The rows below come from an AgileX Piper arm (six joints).
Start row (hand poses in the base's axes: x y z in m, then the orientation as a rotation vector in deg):
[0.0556 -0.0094 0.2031 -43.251 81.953 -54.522]
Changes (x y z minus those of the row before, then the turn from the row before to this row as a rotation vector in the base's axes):
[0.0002 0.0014 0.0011 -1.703 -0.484 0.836]
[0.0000 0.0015 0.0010 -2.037 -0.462 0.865]
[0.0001 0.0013 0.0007 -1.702 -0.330 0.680]
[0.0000 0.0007 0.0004 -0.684 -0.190 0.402]
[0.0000 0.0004 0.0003 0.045 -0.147 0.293]
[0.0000 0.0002 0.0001 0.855 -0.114 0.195]
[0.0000 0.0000 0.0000 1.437 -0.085 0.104]
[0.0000 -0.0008 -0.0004 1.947 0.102 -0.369]
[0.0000 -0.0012 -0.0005 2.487 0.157 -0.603]
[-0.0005 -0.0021 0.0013 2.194 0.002 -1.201]
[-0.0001 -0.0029 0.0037 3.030 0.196 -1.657]
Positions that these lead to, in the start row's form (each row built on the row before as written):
[0.0558 -0.0080 0.2042 -44.771 80.460 -55.324]
[0.0558 -0.0065 0.2052 -46.559 78.822 -56.341]
[0.0559 -0.0052 0.2059 -48.050 77.505 -57.195]
[0.0559 -0.0045 0.2063 -48.690 76.853 -57.453]
[0.0559 -0.0041 0.2066 -48.742 76.587 -57.237]
[0.0559 -0.0039 0.2067 -48.145 76.723 -56.485]
[0.0559 -0.0039 0.2067 -47.071 77.154 -55.361]
[0.0559 -0.0047 0.2063 -45.432 78.175 -54.167]
[0.0559 -0.0059 0.2058 -43.264 79.539 -52.724]
[0.0554 -0.0080 0.2071 -40.843 80.921 -51.993]
[0.0553 -0.0109 0.2108 -37.586 82.948 -50.906]

